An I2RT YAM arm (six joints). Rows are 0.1 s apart.
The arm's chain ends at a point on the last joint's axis. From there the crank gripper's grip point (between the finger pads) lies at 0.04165 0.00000 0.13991 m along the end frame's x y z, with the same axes.
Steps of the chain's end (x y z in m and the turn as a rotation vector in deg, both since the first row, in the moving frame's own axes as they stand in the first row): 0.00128, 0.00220, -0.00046, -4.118, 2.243, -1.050; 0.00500, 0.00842, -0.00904, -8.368, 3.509, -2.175; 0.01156, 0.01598, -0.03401, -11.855, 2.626, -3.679; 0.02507, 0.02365, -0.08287, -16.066, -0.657, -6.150; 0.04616, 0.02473, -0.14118, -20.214, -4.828, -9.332; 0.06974, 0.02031, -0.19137, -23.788, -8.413, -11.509; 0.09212, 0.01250, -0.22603, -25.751, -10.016, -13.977; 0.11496, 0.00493, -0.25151, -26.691, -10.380, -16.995
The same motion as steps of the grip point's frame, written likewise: 0.00680, 0.01137, -0.00253, -4.118, 2.243, -1.050; 0.01381, 0.02684, -0.01322, -8.368, 3.509, -2.175; 0.01872, 0.04164, -0.03876, -11.855, 2.626, -3.679; 0.02534, 0.05804, -0.08725, -16.066, -0.657, -6.150; 0.03795, 0.06775, -0.14566, -20.214, -4.828, -9.332; 0.05445, 0.07138, -0.19709, -23.788, -8.413, -11.509; 0.07449, 0.06720, -0.23275, -25.751, -10.016, -13.977; 0.09797, 0.06019, -0.25858, -26.691, -10.380, -16.995
